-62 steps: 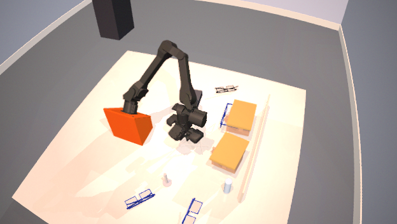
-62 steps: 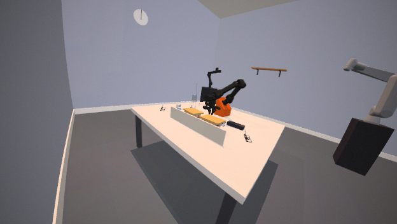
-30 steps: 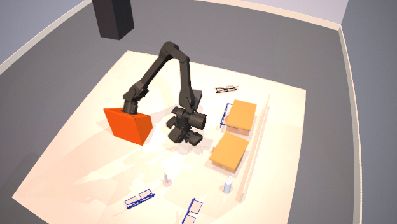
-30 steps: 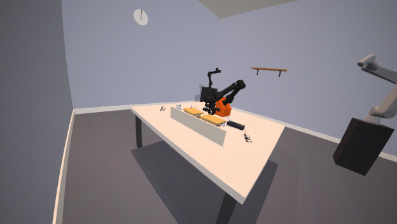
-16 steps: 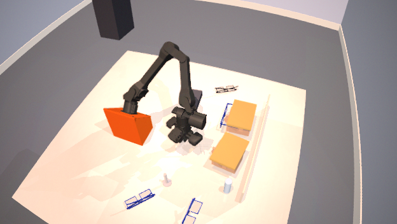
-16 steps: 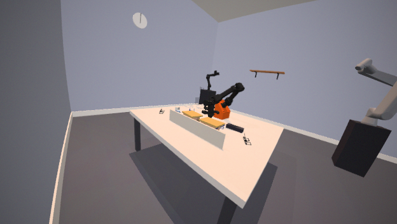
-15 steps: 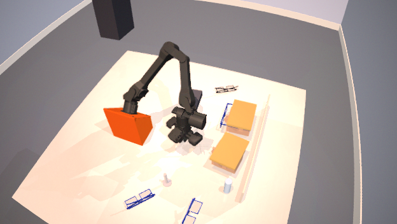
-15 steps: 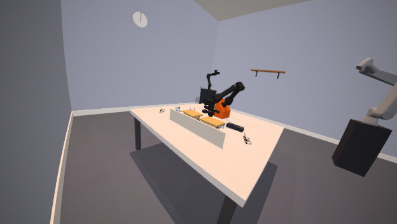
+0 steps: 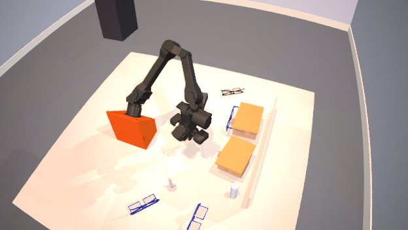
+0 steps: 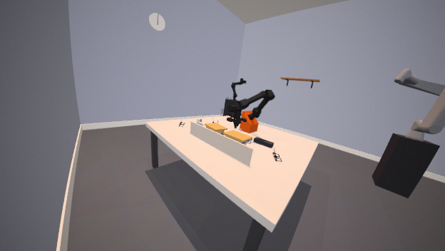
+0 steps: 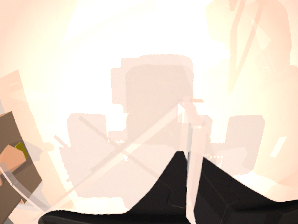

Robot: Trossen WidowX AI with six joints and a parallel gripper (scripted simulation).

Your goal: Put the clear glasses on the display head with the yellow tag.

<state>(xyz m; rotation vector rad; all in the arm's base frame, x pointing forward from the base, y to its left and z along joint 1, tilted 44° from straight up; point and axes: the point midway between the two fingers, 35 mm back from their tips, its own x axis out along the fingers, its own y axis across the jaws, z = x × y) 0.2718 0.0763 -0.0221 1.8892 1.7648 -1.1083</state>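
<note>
The peg lies 230 mm to the right of my gripper tip, 40 mm below it and 20 mm ahead of it. The rest, counted from my gripper tip: low wall 330 mm ahead, 100 mm to the left, 10 mm below; then dark case 270 mm to the left, 70 mm behind, 50 mm below; then pale cylinder 280 mm ahead, 160 mm to the right, 20 mm below.
</note>
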